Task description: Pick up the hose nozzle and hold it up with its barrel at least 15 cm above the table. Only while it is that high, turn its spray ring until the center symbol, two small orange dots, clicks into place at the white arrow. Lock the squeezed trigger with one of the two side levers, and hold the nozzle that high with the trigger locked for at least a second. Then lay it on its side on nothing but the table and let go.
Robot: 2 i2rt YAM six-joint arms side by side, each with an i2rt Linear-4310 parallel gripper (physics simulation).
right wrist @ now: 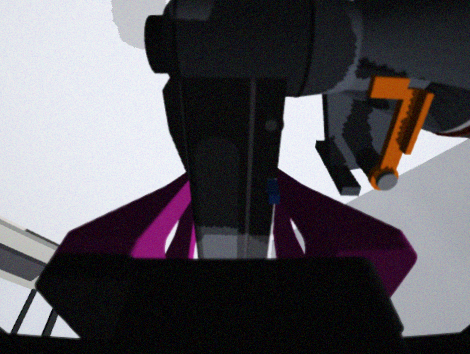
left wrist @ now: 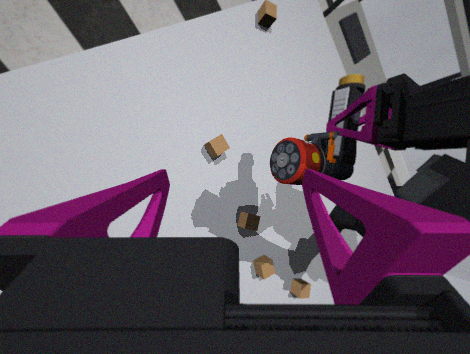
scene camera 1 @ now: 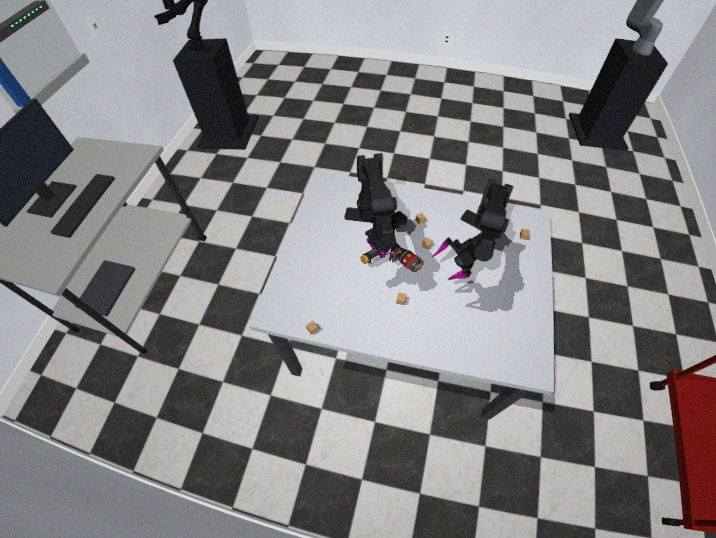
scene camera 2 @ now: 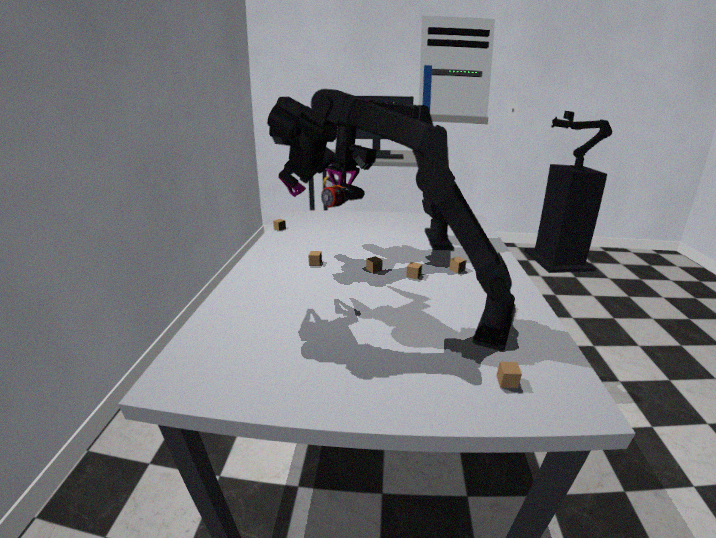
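Where they show: left gripper, fingertip midpoint: (left wrist: 235, 176) (scene camera 1: 440, 268) (scene camera 2: 305, 183); right gripper, fingertip midpoint: (right wrist: 234, 177) (left wrist: 334, 129) (scene camera 1: 379, 254); left arm's base, link origin: (scene camera 2: 495, 323); right arm's base, link origin: (left wrist: 337, 217) (scene camera 1: 366, 216) (scene camera 2: 437, 239).
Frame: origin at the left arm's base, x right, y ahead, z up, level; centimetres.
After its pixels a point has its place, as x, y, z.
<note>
The hose nozzle (scene camera 1: 408, 259) {10.4, 51.6, 23.8} (scene camera 2: 331, 196) {8.2, 48.9, 22.1} (left wrist: 342, 112) (right wrist: 225, 125) {21.0, 49.5, 22.1} is held well above the table. Its red spray ring (left wrist: 311, 156) {10.2, 50.5, 24.3} shows a yellow mark in the left wrist view, and its dark, round-holed face points toward that camera. The two orange dots and white arrow cannot be made out. My right gripper (scene camera 1: 380, 248) {21.7, 53.7, 19.9} (scene camera 2: 342, 176) (right wrist: 234, 177) {21.7, 53.7, 19.9} is shut on the black handle. An orange side lever (right wrist: 395, 130) {15.7, 50.6, 23.2} hangs beside the dark trigger (right wrist: 340, 170) {17.1, 52.7, 22.2}, which stands away from the handle; its lock state is unclear. My left gripper (scene camera 1: 442, 267) {-1.6, 50.4, 27.6} (left wrist: 235, 176) {-1.6, 50.4, 27.6} is open and empty, apart from the nozzle.
Several small wooden cubes lie on the white table (scene camera 1: 347, 323) {20.2, 76.7, 0.0} (scene camera 2: 231, 370) {-40.6, 42.7, 0.0}, including one cube (scene camera 1: 401, 298) {8.4, 56.5, 3.4} near its middle, one (scene camera 1: 312, 327) {29.0, 87.2, 3.4} near the front left edge, and one (scene camera 1: 524, 233) {-18.9, -4.2, 3.4} beside the left arm. A desk (scene camera 1: 115, 156) stands left and a red cart (scene camera 1: 680, 428) right.
</note>
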